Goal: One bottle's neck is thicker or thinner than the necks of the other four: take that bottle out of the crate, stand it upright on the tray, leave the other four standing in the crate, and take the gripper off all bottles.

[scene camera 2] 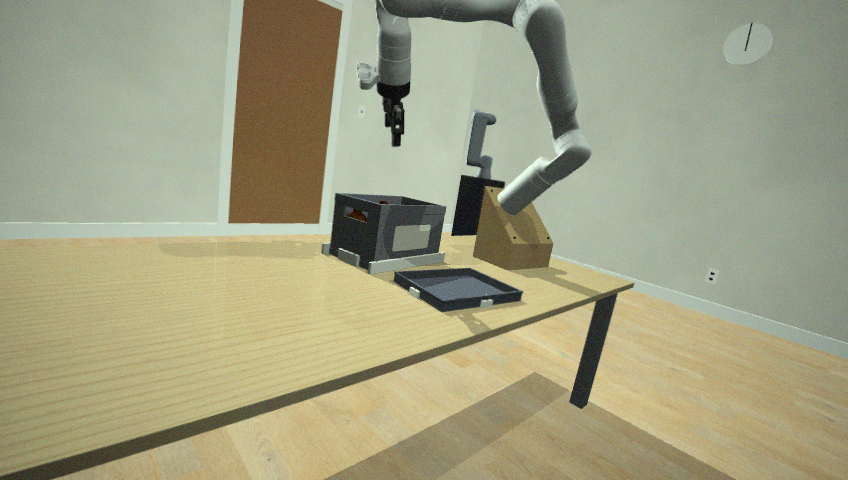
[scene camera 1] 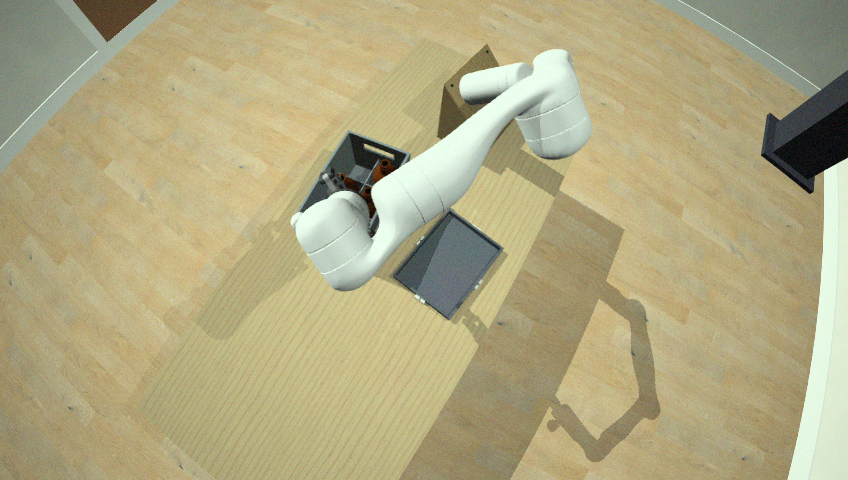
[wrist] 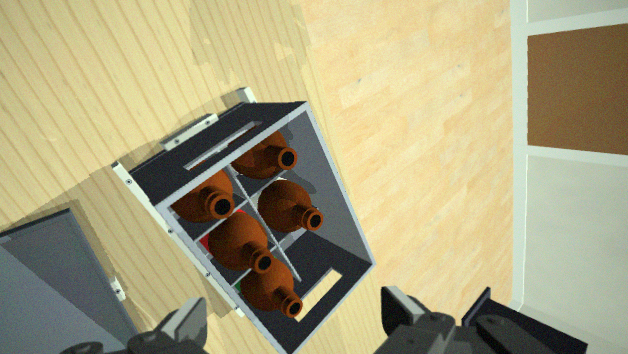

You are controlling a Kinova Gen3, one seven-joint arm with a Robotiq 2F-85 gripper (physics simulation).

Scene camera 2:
my gripper: 392,135
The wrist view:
my gripper: 295,311
dark grey tray: 61,291
